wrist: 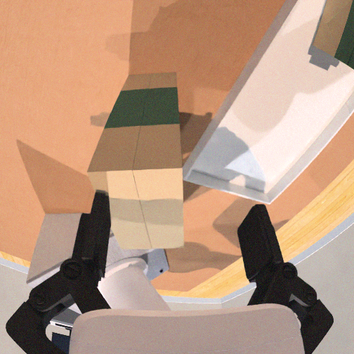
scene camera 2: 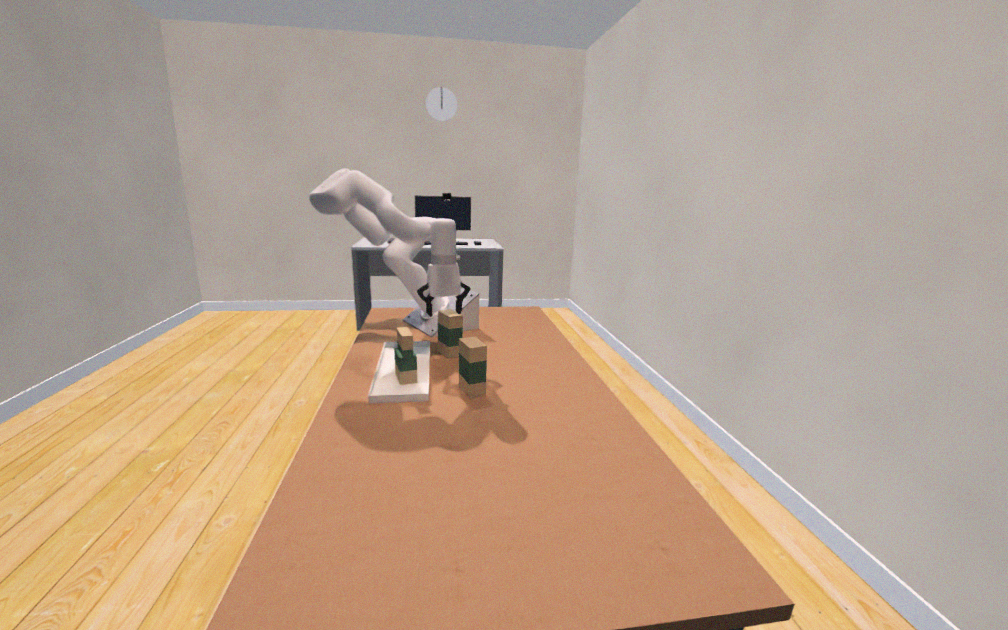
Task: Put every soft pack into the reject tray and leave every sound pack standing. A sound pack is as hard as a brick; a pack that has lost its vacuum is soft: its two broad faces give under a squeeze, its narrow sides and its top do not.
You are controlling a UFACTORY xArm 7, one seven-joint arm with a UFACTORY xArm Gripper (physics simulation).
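Seen in the pictures: gripper, between the fingertips: point(scene camera 2: 444, 314); arm's base, origin of its link: point(scene camera 2: 435, 308).
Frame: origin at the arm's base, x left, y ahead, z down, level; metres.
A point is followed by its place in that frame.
Note:
My gripper point(scene camera 2: 444, 307) @[x 0.056, y 0.340, z -0.074 m] point(wrist: 180, 213) is open and empty, pointing down near the top of the back pack. This tan pack point(scene camera 2: 449, 334) @[x 0.073, y 0.372, z -0.017 m] point(wrist: 145, 147) with a dark green band stands on the table, right of the tray in the scene view. In the wrist view its top is close to the left finger and well apart from the right one. Another pack point(scene camera 2: 405, 359) @[x -0.035, y 0.568, z -0.011 m] point(wrist: 334, 25) stands in the white reject tray point(scene camera 2: 399, 398) @[x -0.039, y 0.666, z 0.056 m] point(wrist: 226, 191); its green middle sticks out past its tan top. A front pack point(scene camera 2: 472, 369) @[x 0.145, y 0.645, z -0.015 m] stands upright on the table and does not show in the wrist view.
The brown table point(scene camera 2: 460, 505) @[x 0.125, y 1.051, z 0.067 m] point(wrist: 55, 60) carries the tray and packs. The arm's base point(scene camera 2: 469, 313) @[x 0.134, y 0.074, z -0.001 m] is behind the back pack. A grey desk point(scene camera 2: 427, 260) with a monitor point(scene camera 2: 443, 212) stands beyond the table's far end. The tray's rim is near the back pack.

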